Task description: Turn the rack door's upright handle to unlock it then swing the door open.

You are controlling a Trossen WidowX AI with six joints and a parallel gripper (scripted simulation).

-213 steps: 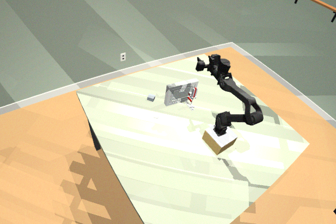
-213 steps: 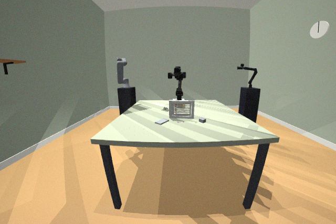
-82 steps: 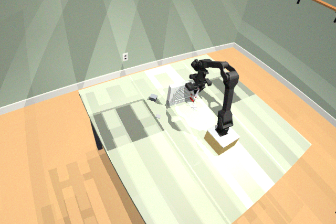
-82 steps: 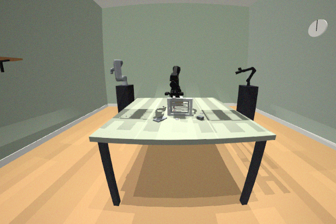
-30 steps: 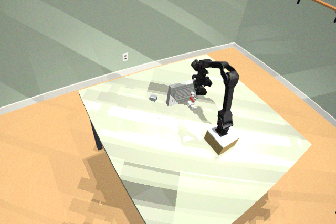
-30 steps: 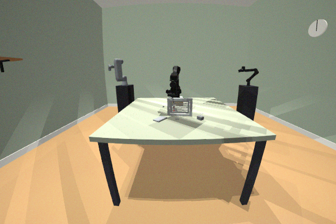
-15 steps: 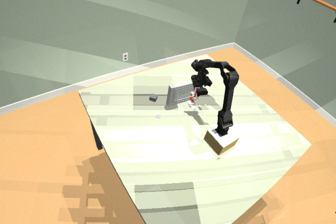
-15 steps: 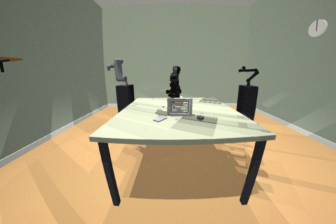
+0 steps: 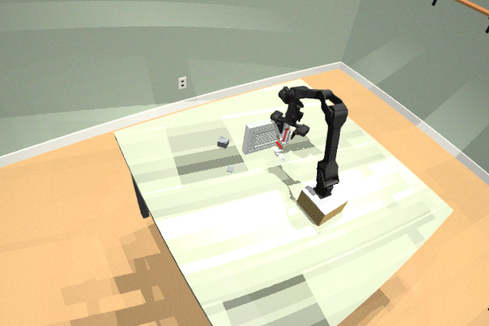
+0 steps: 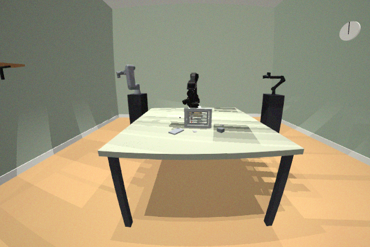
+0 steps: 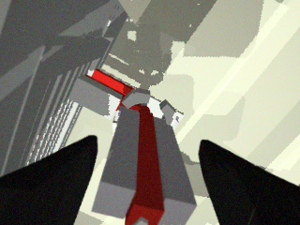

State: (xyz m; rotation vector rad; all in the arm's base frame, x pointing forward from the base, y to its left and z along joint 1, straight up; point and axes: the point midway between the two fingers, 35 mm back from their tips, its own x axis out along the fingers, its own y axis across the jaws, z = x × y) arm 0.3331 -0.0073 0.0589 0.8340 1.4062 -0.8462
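My gripper tip is 1 cm to the right of the rack door handle and 2 cm above it. From my gripper tip the other things lie so: grey cube (15 cm ahead, 25 cm to the left, 10 cm below).
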